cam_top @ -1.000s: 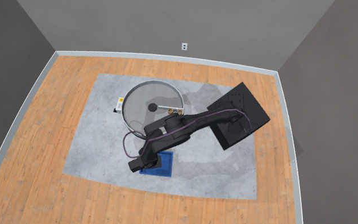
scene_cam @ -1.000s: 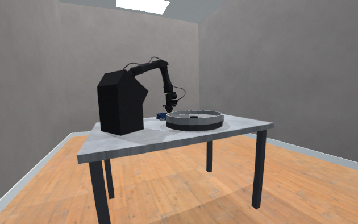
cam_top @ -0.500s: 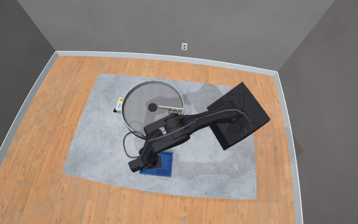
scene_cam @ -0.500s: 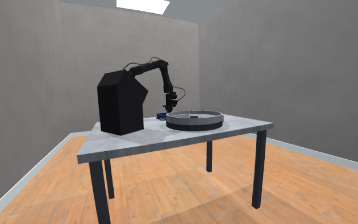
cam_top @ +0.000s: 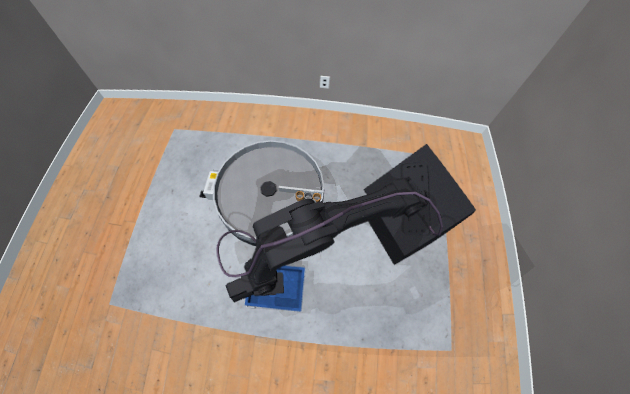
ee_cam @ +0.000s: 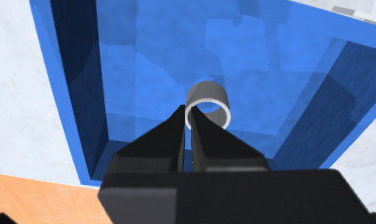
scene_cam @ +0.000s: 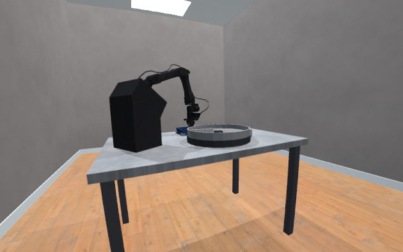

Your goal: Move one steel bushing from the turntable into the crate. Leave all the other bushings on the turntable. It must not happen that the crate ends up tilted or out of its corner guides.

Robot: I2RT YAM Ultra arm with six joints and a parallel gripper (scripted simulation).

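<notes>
The blue crate lies 20 mm behind my hand, 10 mm to the right of it and 10 mm below it. From my hand the other things lie so: round grey turntable: 350 mm to the right, 90 mm ahead, 20 mm above.
</notes>
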